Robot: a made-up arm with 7 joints. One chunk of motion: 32 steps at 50 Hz.
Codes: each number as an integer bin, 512 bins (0 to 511) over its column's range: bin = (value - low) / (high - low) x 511, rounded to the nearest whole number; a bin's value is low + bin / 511 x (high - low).
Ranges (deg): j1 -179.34..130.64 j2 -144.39..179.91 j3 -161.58..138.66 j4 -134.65..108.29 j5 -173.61..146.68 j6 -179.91..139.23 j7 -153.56..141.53
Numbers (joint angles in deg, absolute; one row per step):
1: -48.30 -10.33 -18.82 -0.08 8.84 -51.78 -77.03
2: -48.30 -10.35 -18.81 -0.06 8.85 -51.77 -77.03
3: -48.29 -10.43 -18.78 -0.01 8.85 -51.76 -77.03
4: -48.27 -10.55 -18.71 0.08 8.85 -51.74 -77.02
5: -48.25 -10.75 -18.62 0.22 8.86 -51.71 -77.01
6: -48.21 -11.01 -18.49 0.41 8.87 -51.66 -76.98
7: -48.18 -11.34 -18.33 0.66 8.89 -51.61 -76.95
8: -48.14 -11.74 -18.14 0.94 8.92 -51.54 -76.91
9: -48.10 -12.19 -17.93 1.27 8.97 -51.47 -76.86
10: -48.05 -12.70 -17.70 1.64 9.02 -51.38 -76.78
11: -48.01 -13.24 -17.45 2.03 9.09 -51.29 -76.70
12: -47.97 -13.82 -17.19 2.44 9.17 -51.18 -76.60
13: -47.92 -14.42 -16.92 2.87 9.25 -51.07 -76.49
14: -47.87 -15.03 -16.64 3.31 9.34 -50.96 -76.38
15: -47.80 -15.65 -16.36 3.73 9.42 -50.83 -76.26
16: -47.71 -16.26 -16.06 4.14 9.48 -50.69 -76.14
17: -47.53 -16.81 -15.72 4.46 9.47 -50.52 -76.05
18: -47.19 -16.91 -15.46 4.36 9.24 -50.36 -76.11
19: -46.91 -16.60 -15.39 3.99 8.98 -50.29 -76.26
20: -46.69 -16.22 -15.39 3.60 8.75 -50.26 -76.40
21: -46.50 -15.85 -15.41 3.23 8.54 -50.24 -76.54
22: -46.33 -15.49 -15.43 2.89 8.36 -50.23 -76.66
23: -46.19 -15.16 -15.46 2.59 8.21 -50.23 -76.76
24: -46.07 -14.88 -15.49 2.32 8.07 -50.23 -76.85
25: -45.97 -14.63 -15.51 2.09 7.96 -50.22 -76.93
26: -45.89 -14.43 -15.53 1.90 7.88 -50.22 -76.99
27: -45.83 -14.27 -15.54 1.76 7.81 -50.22 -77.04
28: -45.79 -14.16 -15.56 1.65 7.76 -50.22 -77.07
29: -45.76 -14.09 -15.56 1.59 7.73 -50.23 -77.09
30: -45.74 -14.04 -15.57 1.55 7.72 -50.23 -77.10
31: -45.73 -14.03 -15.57 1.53 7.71 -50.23 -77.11
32: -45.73 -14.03 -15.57 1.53 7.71 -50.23 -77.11
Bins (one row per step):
1: 216 211 243 283 291 205 133
2: 216 211 243 283 291 205 133
3: 216 211 243 283 291 205 133
4: 216 211 243 283 291 205 133
5: 216 211 243 284 291 205 133
6: 216 210 244 284 291 205 133
7: 216 210 244 285 291 205 133
8: 216 209 244 285 291 206 133
9: 216 208 244 286 291 206 133
10: 216 208 245 287 291 206 133
11: 216 207 245 287 291 206 133
12: 217 206 246 288 292 206 133
13: 217 205 246 289 292 206 133
14: 217 204 247 290 292 206 134
15: 217 203 247 291 292 207 134
16: 217 202 248 292 292 207 134
17: 217 201 248 293 292 207 134
18: 218 201 249 292 292 207 134
19: 218 201 249 292 291 208 134
20: 219 202 249 291 291 208 134
21: 219 203 249 290 291 208 133
22: 219 203 249 289 290 208 133
23: 219 204 249 289 290 208 133
24: 220 204 249 288 290 208 133
25: 220 204 249 288 290 208 133
26: 220 205 249 287 290 208 133
27: 220 205 249 287 289 208 133
28: 220 205 249 287 289 208 132
29: 220 205 249 287 289 208 132
30: 220 205 249 286 289 208 132
31: 220 205 249 286 289 208 132
32: 220 205 249 286 289 208 132

